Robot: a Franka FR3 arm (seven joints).
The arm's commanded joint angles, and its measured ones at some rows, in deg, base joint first. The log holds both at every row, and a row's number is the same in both.
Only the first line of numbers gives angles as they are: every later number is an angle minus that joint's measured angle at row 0.
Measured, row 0: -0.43, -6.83, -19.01, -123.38, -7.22, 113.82, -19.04
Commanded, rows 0 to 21: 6.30, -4.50, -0.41, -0.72, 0.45, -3.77, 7.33; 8.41, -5.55, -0.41, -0.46, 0.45, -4.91, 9.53; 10.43, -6.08, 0.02, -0.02, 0.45, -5.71, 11.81; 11.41, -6.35, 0.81, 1.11, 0.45, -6.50, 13.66; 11.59, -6.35, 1.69, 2.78, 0.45, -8.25, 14.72; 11.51, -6.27, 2.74, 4.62, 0.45, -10.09, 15.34; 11.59, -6.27, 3.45, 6.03, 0.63, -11.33, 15.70; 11.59, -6.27, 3.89, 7.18, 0.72, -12.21, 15.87; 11.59, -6.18, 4.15, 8.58, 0.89, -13.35, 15.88; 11.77, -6.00, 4.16, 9.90, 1.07, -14.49, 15.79; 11.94, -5.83, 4.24, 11.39, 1.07, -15.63, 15.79; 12.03, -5.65, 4.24, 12.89, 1.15, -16.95, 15.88; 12.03, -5.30, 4.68, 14.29, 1.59, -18.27, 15.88; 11.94, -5.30, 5.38, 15.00, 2.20, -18.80, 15.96; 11.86, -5.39, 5.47, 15.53, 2.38, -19.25, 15.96; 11.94, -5.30, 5.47, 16.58, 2.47, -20.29, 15.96; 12.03, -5.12, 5.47, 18.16, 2.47, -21.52, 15.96; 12.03, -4.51, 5.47, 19.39, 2.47, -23.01, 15.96; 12.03, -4.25, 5.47, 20.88, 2.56, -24.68, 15.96; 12.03, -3.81, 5.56, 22.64, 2.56, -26.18, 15.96; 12.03, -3.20, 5.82, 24.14, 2.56, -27.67, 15.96; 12.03, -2.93, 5.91, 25.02, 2.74, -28.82, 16.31
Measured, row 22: 11.47, -5.63, 5.86, 19.36, 1.46, -23.78, 15.30
